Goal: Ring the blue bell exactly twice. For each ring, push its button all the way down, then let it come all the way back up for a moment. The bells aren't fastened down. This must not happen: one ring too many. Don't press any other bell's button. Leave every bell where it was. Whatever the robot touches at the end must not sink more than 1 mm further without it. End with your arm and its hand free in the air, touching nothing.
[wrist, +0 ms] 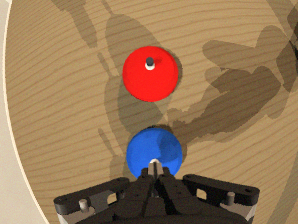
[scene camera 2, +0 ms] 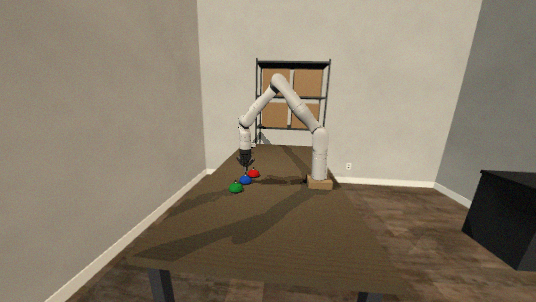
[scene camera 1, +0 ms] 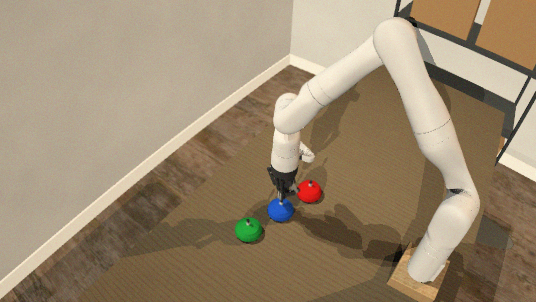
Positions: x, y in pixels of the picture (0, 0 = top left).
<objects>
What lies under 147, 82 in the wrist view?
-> A red bell.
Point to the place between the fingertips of my gripper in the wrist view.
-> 155, 171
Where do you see a blue bell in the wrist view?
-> At 153, 145
</objects>
